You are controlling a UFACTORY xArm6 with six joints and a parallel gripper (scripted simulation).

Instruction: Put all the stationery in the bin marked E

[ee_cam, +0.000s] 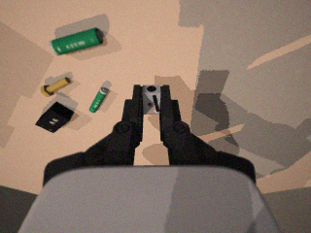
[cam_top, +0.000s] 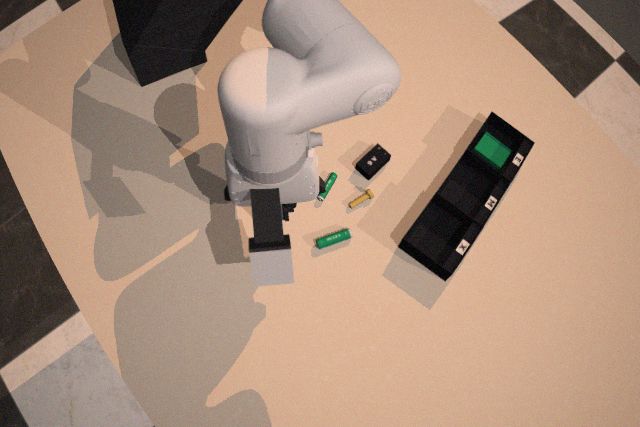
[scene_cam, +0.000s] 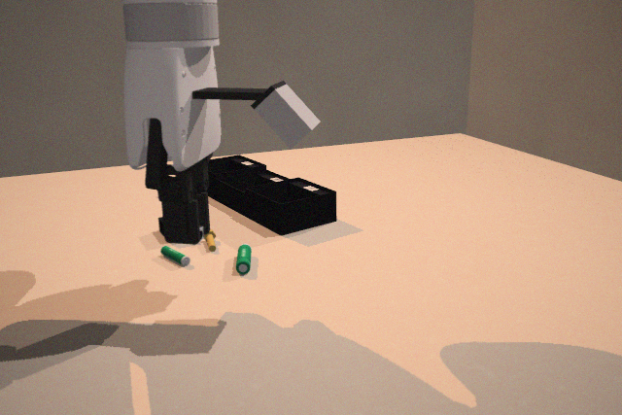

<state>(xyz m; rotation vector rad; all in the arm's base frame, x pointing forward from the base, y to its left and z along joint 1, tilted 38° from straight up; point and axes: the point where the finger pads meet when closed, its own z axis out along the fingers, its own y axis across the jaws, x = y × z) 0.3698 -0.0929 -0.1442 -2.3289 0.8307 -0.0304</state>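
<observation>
Right now my hand is 10 mm above the pencil sharpener. Round my hand: thin green battery (90 mm to the left, 70 mm below); then thicker green battery (70 mm below, 60 mm ahead, 40 mm to the left); then yellow bolt (120 mm to the left, 70 mm below, 50 mm ahead).
</observation>
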